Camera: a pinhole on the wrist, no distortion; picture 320 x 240 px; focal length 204.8 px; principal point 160.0 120.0 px. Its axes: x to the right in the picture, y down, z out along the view. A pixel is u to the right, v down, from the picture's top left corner.
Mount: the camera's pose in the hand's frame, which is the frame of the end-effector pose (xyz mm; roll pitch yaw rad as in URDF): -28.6 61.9 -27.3 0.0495 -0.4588 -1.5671
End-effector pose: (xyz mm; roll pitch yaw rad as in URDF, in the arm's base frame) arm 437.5 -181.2 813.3 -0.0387 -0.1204 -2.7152
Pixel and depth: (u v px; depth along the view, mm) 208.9 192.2 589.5
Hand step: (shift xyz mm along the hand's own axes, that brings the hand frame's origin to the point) 149.3 201.7 572.1
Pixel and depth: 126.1 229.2 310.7
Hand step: 120.8 249.6 235.5
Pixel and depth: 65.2 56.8 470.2
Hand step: -198.3 461.2 290.9
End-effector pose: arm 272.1 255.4 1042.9 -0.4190 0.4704 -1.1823
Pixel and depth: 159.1 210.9 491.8
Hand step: 164.3 286.9 421.8
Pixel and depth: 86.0 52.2 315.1
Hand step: -149.3 300.6 199.8
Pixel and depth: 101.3 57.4 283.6
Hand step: -129.9 258.0 186.8
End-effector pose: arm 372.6 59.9 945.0 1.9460 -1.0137 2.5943
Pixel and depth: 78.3 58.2 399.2
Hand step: -169.8 378.1 254.3
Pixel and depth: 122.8 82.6 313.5
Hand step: -102.0 250.1 225.7
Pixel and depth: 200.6 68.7 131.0
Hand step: -68.0 95.7 100.1
